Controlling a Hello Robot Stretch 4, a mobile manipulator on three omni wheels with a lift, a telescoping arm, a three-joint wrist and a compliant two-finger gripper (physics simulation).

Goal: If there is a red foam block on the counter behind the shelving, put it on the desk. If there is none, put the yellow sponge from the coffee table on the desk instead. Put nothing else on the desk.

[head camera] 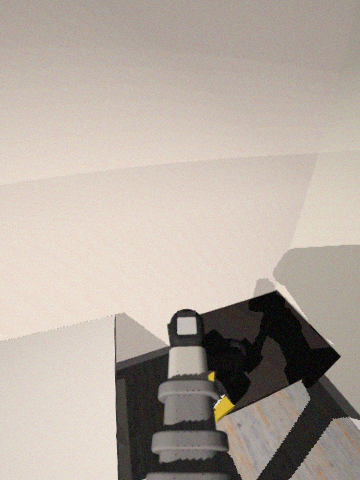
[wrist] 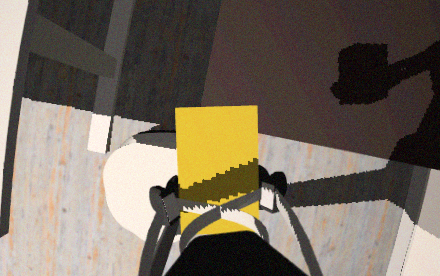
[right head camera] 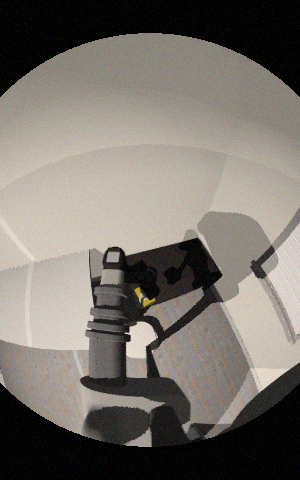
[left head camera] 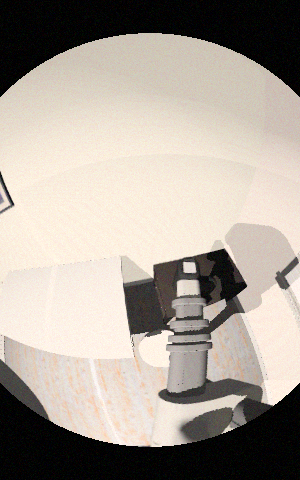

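Seen in the pictures: gripper, fingertip midpoint: (head camera: pixel 218 406) (wrist: pixel 217 185) (right head camera: pixel 146 300); robot's base, origin of the base link: (wrist: pixel 167 177) (right head camera: pixel 137 338) (left head camera: pixel 159 347).
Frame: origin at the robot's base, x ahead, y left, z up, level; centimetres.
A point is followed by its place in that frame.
My gripper (wrist: pixel 217 185) @(x 25.9, y -8.7, z 83.8 cm) is shut on the yellow sponge (head camera: pixel 223 409) @(x 24.0, y -9.2, z 88.5 cm) (right head camera: pixel 148 301) @(x 24.1, y -9.6, z 88.5 cm) (wrist: pixel 217 140) @(x 30.0, y -6.4, z 88.5 cm), one finger on each of its sides; the sponge sticks out ahead of the fingertips. The dark brown desk top (head camera: pixel 267 372) @(x 49.5, y -42.4, z 42.3 cm) (left head camera: pixel 167 285) @(x 58.2, y -1.6, z 42.2 cm) (right head camera: pixel 170 294) @(x 40.2, y -30.4, z 42.2 cm) (wrist: pixel 280 65) @(x 50.3, y -13.8, z 42.2 cm) lies lower, ahead and to the right in the wrist view. There its near edge runs behind the sponge, whose near part shows against floor. In the head camera view the arm hides part of the sponge and the desk. Dark shadows of the arm and gripper fall on the desk. A red foam block does not show.
A large pale panel-like body (head camera: pixel 55 395) (left head camera: pixel 75 305) (right head camera: pixel 55 300) stands left of the desk, with a dark shaded gap between. A white round object (left head camera: pixel 152 350) @(x -2.8, y 7.0, z 18.7 cm) (right head camera: pixel 142 340) @(x -0.9, y -5.4, z 18.7 cm) (wrist: pixel 135 185) @(x -2.3, y 7.6, z 18.7 cm) is low, near the desk's near side. Walls rise behind the desk.
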